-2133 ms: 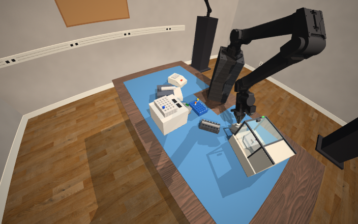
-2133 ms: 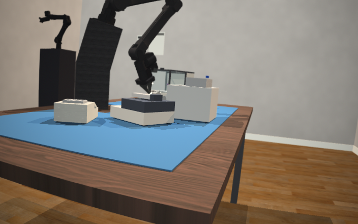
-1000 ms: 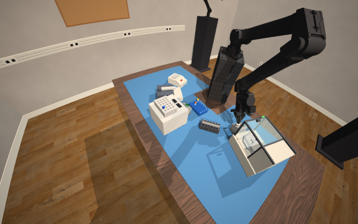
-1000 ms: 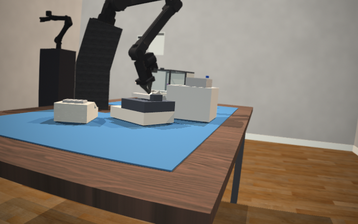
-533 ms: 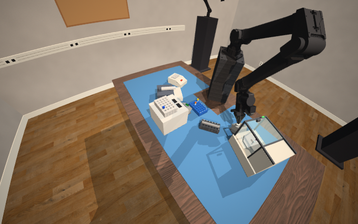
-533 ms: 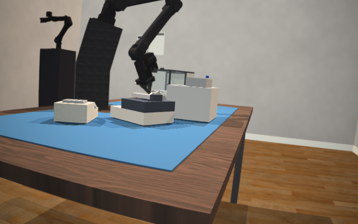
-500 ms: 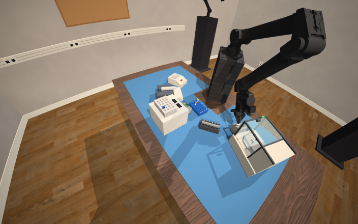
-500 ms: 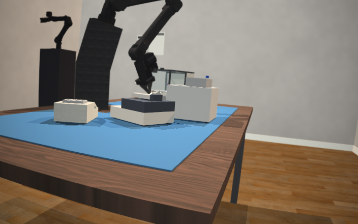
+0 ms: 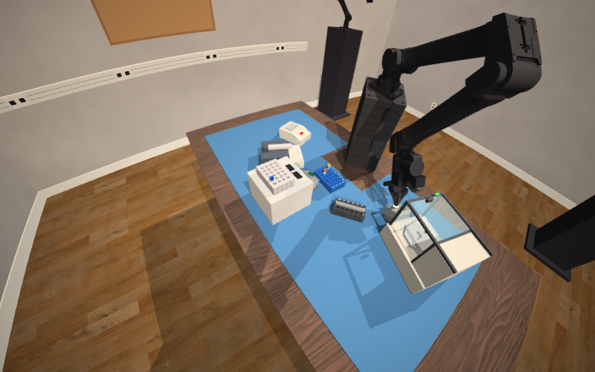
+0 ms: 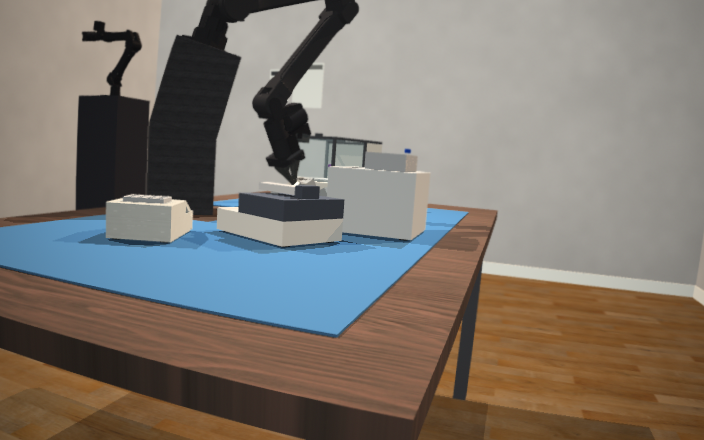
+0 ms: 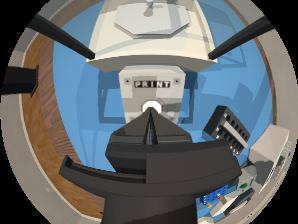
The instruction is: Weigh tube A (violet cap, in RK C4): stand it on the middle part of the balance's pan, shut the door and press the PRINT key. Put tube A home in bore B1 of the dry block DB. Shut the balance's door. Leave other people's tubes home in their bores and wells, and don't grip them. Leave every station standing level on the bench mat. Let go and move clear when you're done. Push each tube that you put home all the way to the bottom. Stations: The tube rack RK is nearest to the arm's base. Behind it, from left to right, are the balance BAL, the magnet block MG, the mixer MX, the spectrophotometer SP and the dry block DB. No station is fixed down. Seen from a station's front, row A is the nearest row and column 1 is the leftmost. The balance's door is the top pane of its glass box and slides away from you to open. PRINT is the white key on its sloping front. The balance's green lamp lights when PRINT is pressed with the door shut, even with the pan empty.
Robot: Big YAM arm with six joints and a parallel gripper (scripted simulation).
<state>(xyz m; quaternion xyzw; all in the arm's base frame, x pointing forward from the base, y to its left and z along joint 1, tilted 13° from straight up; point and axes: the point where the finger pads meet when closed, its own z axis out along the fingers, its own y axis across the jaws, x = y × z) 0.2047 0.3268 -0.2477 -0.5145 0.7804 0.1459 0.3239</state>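
Right now my hand is 10 mm to the right of the round white print key and 10 mm above it. Round my hand: balance door 140 mm above, 110 mm to the left, 50 mm ahead; blue rack RK 300 mm to the right, 80 mm ahead, 60 mm below; dark magnet block 140 mm ahead, 120 mm to the right, 50 mm below.
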